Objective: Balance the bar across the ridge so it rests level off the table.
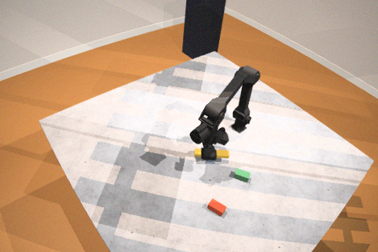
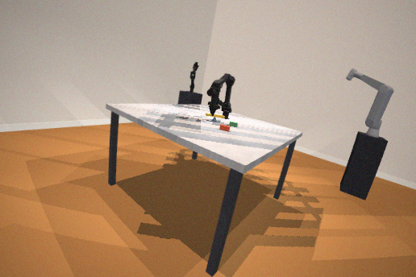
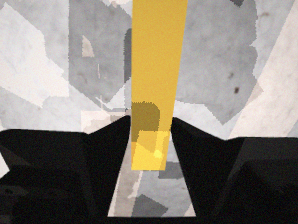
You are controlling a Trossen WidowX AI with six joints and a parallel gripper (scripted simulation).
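Now: gripper tip 20 mm to the right of the bar and 20 mm past it. The rest, counted from my gripper tip: red block (220 mm to the left, 130 mm ahead, 30 mm below); then green block (170 mm to the left, 70 mm behind, 30 mm below).
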